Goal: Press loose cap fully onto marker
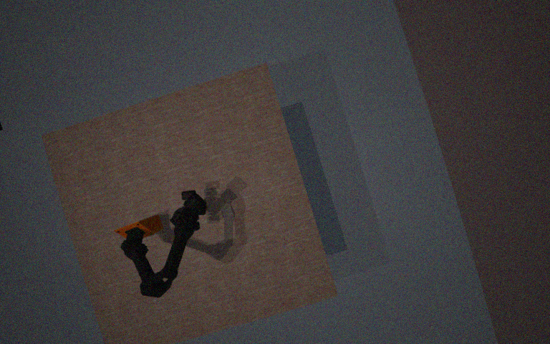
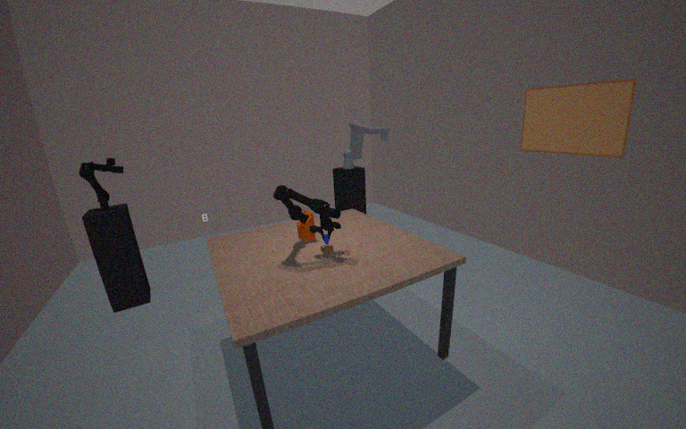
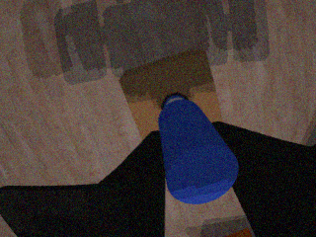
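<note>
Right now the blue cap is 10 mm above my gripper tip. Round my gripper tip: holder block (60 mm below).
</note>
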